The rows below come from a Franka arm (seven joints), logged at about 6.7 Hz.
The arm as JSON. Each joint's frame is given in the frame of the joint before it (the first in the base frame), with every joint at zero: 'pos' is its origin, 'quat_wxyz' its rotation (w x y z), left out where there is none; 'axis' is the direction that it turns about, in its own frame. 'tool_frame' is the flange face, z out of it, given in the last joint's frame.
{
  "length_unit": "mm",
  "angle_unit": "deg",
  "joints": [
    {
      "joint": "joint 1",
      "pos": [
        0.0,
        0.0,
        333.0
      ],
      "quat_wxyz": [
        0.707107,
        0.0,
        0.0,
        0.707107
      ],
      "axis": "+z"
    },
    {
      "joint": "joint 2",
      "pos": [
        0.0,
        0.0,
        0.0
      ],
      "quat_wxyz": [
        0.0,
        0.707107,
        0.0,
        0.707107
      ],
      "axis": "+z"
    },
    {
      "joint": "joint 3",
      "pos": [
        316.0,
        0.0,
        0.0
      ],
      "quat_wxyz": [
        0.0,
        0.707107,
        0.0,
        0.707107
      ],
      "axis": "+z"
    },
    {
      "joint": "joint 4",
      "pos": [
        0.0,
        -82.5,
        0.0
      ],
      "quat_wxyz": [
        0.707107,
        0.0,
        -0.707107,
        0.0
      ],
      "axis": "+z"
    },
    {
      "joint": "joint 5",
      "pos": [
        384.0,
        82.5,
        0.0
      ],
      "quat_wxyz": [
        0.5,
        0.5,
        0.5,
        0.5
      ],
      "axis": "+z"
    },
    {
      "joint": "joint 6",
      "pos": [
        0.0,
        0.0,
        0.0
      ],
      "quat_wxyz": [
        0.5,
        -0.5,
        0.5,
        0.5
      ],
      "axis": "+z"
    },
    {
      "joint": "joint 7",
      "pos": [
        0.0,
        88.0,
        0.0
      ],
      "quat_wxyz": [
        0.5,
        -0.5,
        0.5,
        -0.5
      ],
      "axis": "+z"
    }
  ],
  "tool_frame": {
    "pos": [
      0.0,
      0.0,
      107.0
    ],
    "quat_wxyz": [
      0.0,
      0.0,
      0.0,
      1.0
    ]
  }
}
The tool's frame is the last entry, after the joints.
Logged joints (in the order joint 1, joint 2, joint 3, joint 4, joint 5, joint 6, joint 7), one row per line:
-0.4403 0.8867 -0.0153 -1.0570 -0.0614 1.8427 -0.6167
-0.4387 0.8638 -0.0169 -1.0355 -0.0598 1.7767 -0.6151
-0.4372 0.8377 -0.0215 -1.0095 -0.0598 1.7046 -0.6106
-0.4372 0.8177 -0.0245 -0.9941 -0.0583 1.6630 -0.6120
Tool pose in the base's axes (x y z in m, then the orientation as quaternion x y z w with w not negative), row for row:
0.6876 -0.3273 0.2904 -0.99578 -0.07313 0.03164 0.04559
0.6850 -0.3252 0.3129 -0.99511 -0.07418 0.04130 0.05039
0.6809 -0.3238 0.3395 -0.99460 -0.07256 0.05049 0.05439
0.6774 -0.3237 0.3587 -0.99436 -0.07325 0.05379 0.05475
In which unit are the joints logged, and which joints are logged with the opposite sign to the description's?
The joints are logged in radians. Opposite sign: joint 5.
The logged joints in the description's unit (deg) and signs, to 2 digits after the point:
-25.23 50.80 -0.88 -60.56 3.52 105.58 -35.33
-25.14 49.49 -0.97 -59.33 3.43 101.80 -35.24
-25.05 48.00 -1.23 -57.84 3.43 97.67 -34.98
-25.05 46.85 -1.40 -56.96 3.34 95.28 -35.07

